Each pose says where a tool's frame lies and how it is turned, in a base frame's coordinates. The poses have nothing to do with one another.
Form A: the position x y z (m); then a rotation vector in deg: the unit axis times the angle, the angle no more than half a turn.
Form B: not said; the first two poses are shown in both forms.
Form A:
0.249 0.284 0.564 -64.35 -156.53 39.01
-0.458 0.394 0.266 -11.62 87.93 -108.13
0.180 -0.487 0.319 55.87 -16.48 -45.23
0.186 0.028 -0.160 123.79 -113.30 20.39
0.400 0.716 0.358 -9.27 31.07 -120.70
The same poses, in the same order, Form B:
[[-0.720 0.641 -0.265], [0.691 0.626 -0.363], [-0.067 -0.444 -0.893]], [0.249 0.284 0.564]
[[-0.752 0.406 0.519], [-0.591 -0.067 -0.804], [-0.292 -0.911 0.290]], [-0.458 0.394 0.266]
[[0.693 0.467 -0.549], [-0.711 0.316 -0.629], [-0.120 0.826 0.551]], [0.180 -0.487 0.319]
[[0.081 -0.996 0.048], [-0.950 -0.092 -0.299], [0.302 -0.021 -0.953]], [0.186 0.028 -0.160]
[[-0.565 0.762 0.316], [-0.820 -0.476 -0.317], [-0.091 -0.439 0.894]], [0.400 0.716 0.358]

